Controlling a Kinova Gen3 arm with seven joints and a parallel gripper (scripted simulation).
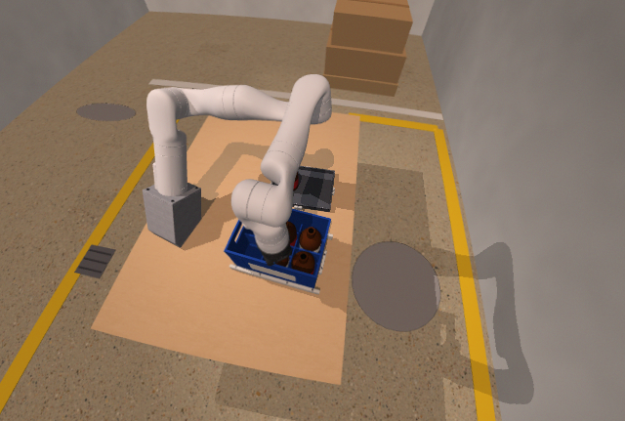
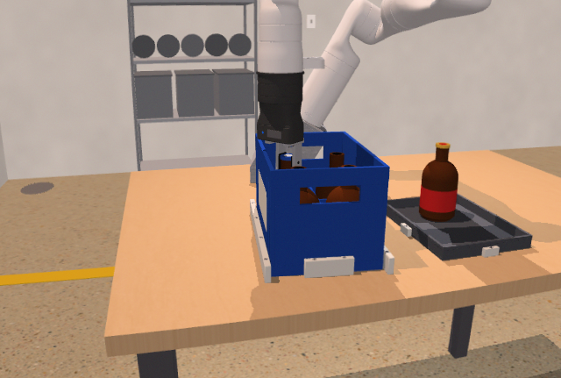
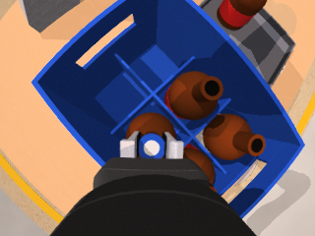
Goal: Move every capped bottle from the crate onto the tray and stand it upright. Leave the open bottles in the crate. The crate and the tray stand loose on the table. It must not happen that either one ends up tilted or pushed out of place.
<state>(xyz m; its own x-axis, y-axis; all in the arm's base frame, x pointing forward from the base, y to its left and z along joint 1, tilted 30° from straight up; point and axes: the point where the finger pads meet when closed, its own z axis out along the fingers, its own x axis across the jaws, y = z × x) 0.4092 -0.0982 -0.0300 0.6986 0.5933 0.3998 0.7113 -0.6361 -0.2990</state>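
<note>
Now: the blue crate 6 cm below my hand and 4 cm to the left of it. From my hand the other things lie so: dark tray (33 cm to the left, 14 cm below, 1 cm behind).
</note>
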